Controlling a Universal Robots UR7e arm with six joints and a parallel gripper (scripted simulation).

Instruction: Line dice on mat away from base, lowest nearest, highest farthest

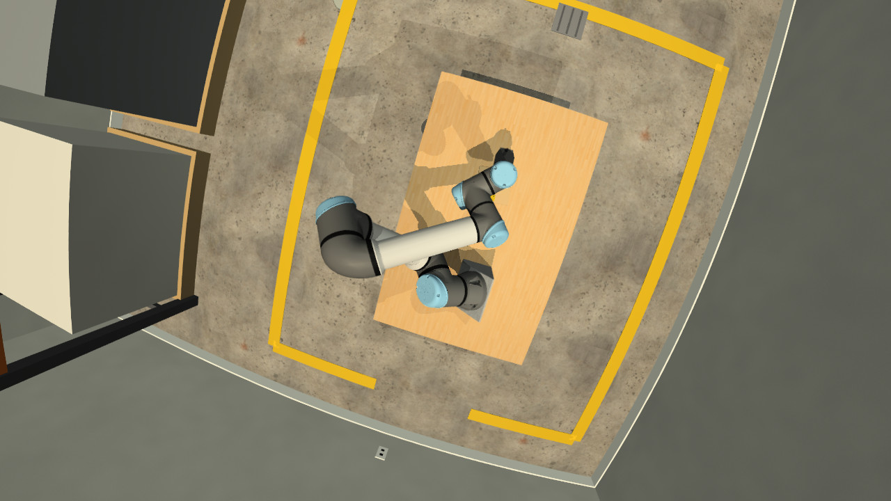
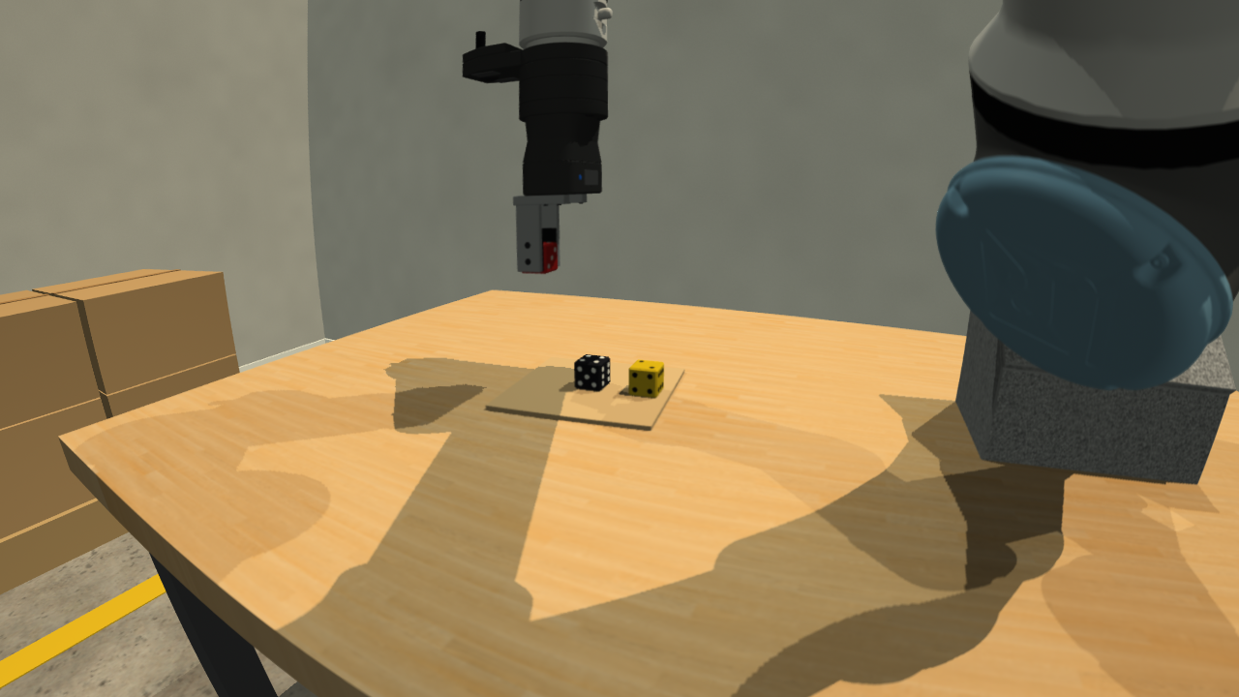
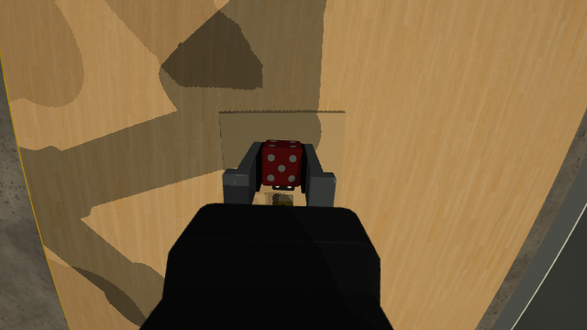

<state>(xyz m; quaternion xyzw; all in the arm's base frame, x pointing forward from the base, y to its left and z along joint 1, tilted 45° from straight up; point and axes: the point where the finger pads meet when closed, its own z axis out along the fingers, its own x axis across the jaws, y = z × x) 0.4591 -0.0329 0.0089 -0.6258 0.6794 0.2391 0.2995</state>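
Right now the black die is 5 cm behind my hand and 11 cm below it. From my hand the other things lie so: tan mat 5 cm behind, 12 cm below; red die 1 cm below; yellow die 10 cm behind, 11 cm below.
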